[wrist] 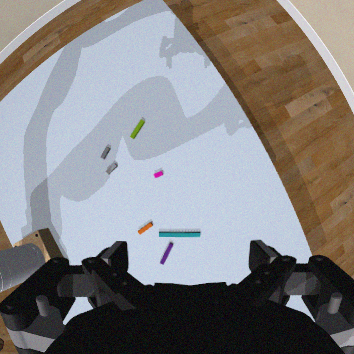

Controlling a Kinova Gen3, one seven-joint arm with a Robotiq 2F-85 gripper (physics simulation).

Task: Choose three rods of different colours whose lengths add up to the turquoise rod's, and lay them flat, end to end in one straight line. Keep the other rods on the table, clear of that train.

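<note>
My gripper is open and empty, high above the table; its fingers show at the lower part of the view. The long turquoise rod lies level across the lower middle. A purple rod lies tilted just below it, and an orange rod lies to its left, apart from it. A short magenta rod lies above. A green rod lies slanted further up. A dark grey rod and a lighter grey rod lie at the left, close to each other. All the rods lie apart.
The pale table top bears broad grey shadows. Its edge runs down the right, with wooden floor beyond. A grey cylindrical part and a wooden block stand at the lower left. The gripper's body hides the bottom of the view.
</note>
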